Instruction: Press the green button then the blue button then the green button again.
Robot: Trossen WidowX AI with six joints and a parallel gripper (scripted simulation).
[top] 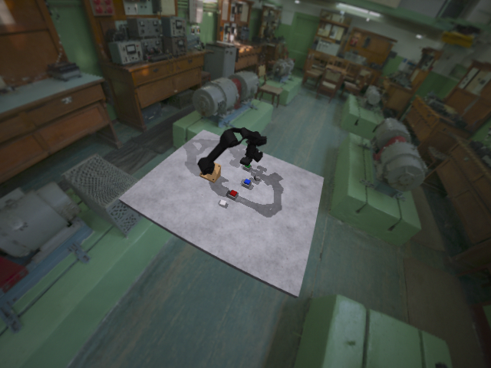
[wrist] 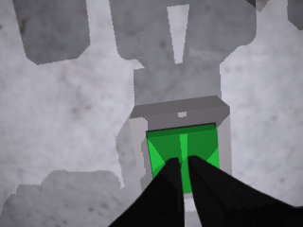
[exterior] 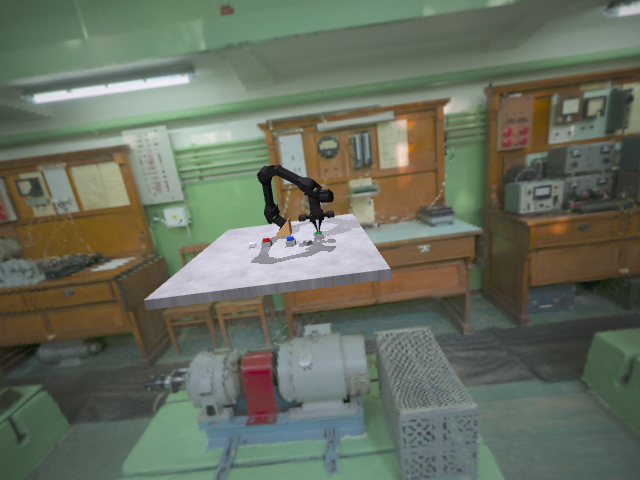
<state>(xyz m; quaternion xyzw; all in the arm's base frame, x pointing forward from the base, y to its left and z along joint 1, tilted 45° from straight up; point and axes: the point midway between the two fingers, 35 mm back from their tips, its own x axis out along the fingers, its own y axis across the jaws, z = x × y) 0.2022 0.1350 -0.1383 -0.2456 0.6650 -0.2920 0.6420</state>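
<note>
The green button lies 10 mm below my gripper tip. Round my gripper tip: blue button 150 mm to the right, 60 mm ahead; then small grey block 100 mm ahead, 70 mm to the right, 20 mm below; then red button 280 mm to the right, 20 mm ahead.
</note>
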